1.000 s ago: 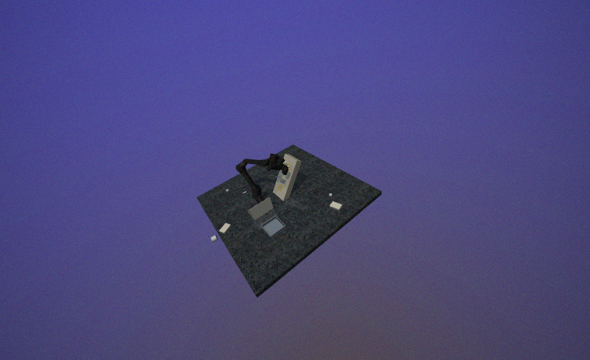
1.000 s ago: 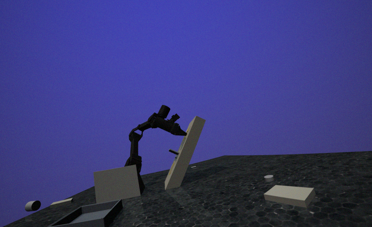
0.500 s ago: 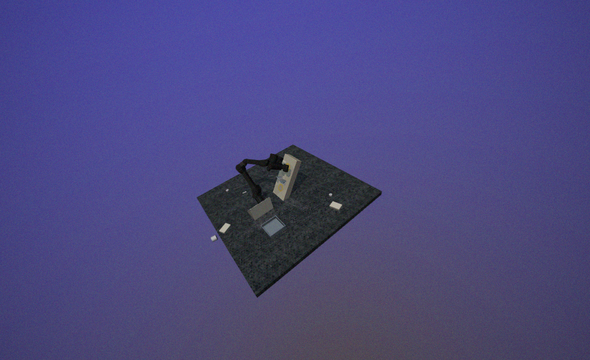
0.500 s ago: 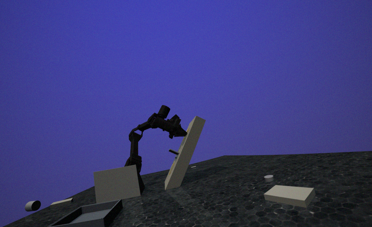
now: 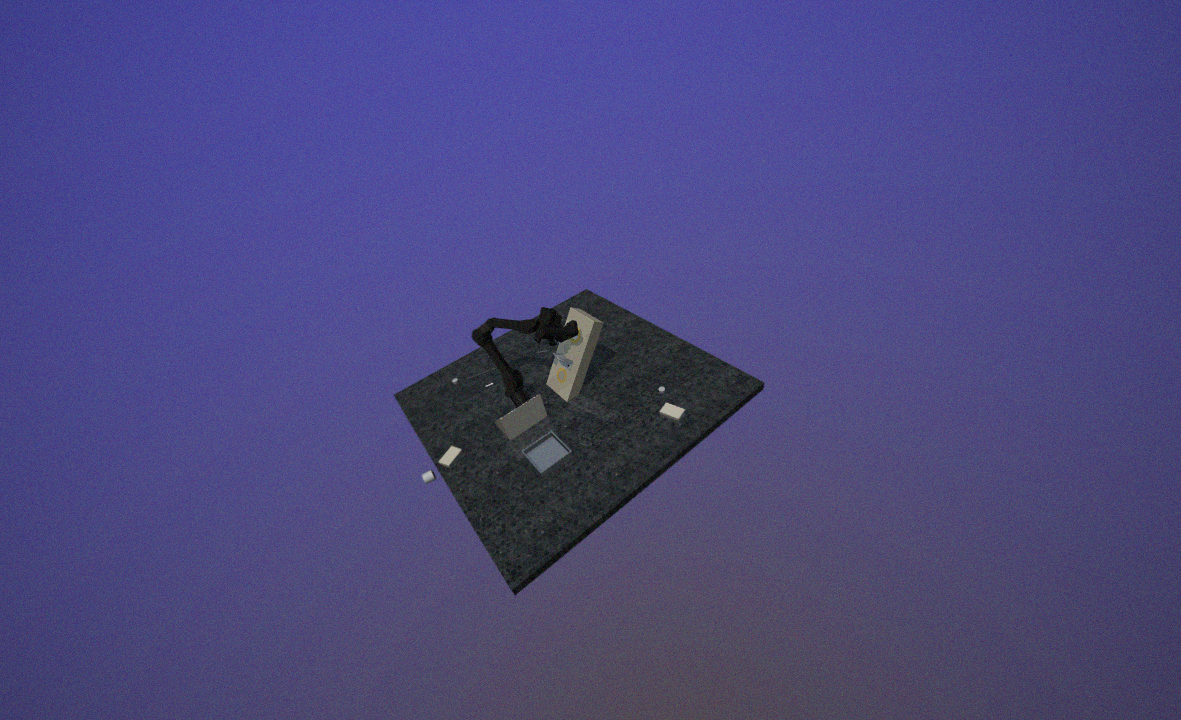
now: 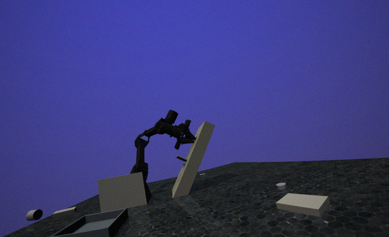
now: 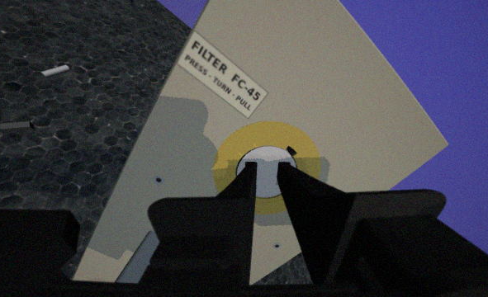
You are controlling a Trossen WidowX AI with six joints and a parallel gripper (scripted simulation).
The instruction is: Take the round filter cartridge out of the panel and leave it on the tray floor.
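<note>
My gripper tip is 1 cm short of the round filter cartridge and 1 cm above it. Round my gripper tip: tray 42 cm behind, 27 cm to the right, 23 cm below; beige service panel 4 cm behind, 8 cm below; grey flap 10 cm behind, 10 cm below.
</note>
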